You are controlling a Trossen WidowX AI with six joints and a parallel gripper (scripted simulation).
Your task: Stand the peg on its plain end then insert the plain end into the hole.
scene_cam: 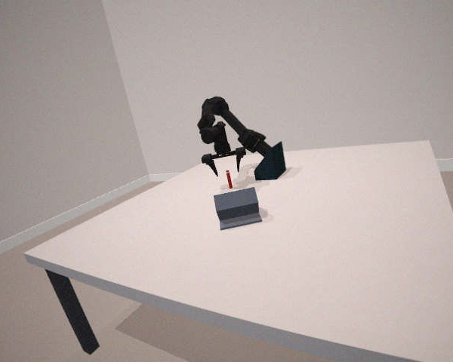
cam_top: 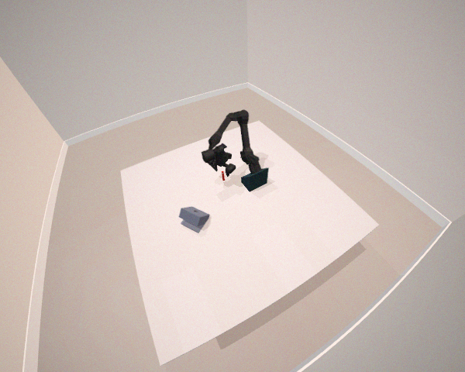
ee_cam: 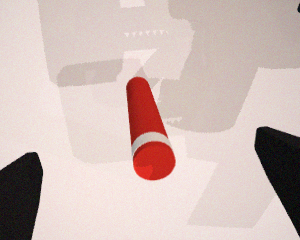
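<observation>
Now: the red peg 10 mm below my gripper tip. Also, from my gripper tip: grey sloped panel: 300 mm ahead, 150 mm to the left, 30 mm below.
</observation>
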